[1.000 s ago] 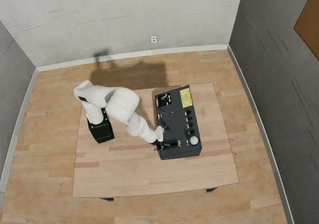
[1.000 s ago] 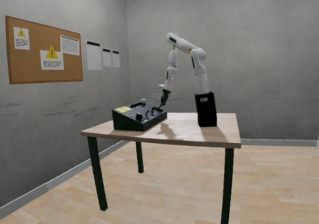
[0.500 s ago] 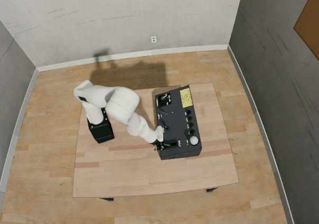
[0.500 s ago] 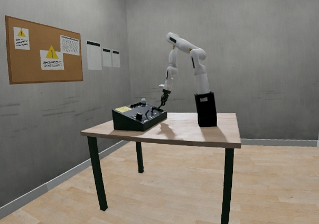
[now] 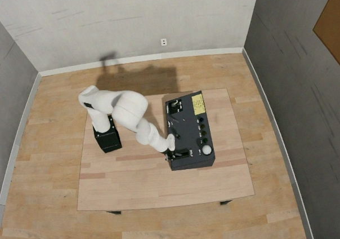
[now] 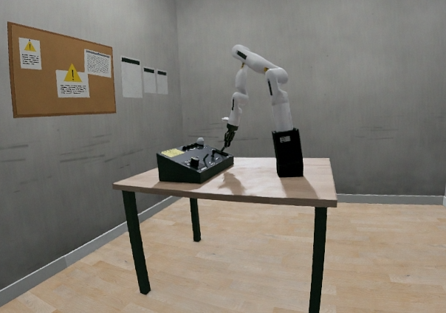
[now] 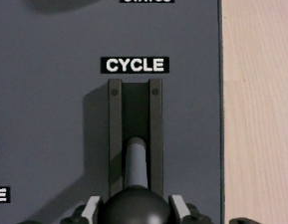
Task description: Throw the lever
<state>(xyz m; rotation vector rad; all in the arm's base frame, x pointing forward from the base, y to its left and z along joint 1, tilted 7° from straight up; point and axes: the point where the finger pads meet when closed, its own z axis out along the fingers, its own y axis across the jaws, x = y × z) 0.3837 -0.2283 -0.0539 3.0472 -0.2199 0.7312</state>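
Now: the lever 3 cm below my hand and 3 cm ahead of it. The rest, counted from my hand: mode control (11 cm to the left, 6 cm ahead, 4 cm below); then check toggle (23 cm to the left, 8 cm ahead, 4 cm below).
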